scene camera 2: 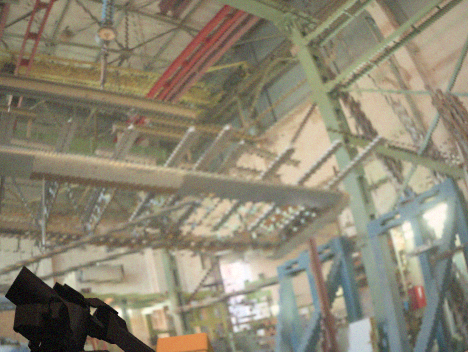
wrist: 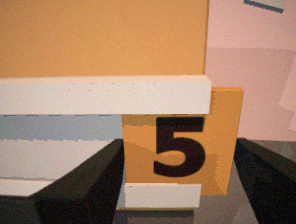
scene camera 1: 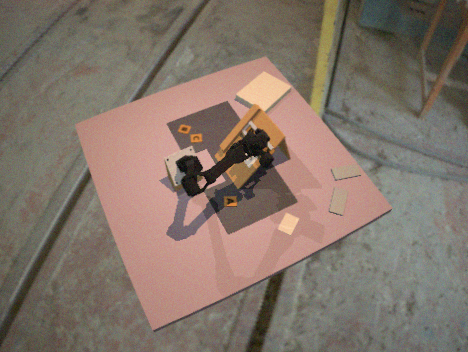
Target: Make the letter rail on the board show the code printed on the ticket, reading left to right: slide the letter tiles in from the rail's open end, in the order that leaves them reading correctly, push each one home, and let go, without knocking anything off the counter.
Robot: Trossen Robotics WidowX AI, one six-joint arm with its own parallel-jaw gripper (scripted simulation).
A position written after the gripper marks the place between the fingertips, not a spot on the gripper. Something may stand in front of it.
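An orange tile is being carried by the gripper (wrist: 179,146).
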